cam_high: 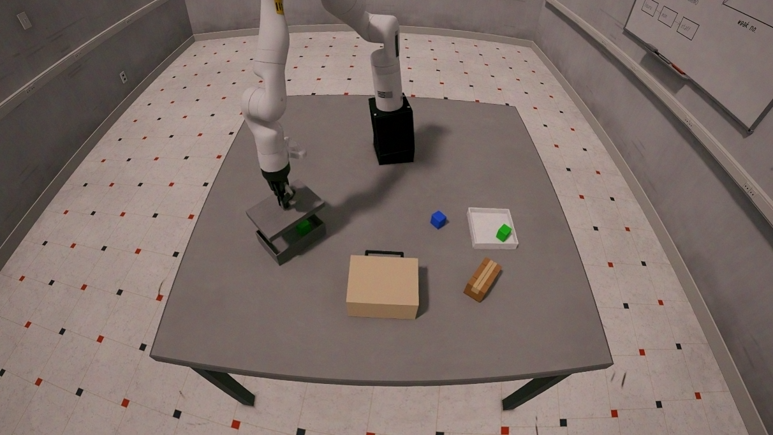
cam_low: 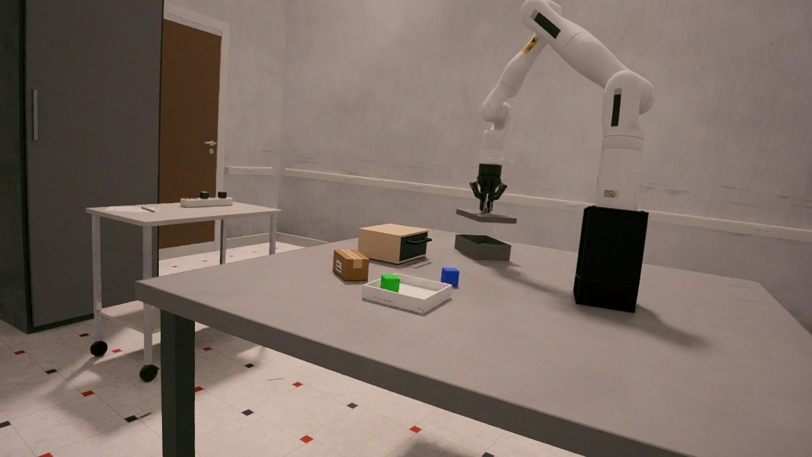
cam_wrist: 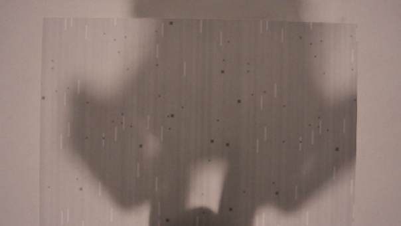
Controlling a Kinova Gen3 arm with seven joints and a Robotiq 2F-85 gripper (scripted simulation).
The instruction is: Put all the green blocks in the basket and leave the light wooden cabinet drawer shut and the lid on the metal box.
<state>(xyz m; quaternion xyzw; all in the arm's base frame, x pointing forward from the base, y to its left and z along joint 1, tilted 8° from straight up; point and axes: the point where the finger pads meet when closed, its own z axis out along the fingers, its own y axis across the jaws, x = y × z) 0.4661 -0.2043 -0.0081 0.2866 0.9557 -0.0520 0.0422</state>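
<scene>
My hand is 140 mm above the metal box. Round my hand: light wooden cabinet 120 mm ahead, 310 mm to the left, 120 mm below; lid 30 mm below; drawer 110 mm ahead, 310 mm to the left, 130 mm below.
</scene>
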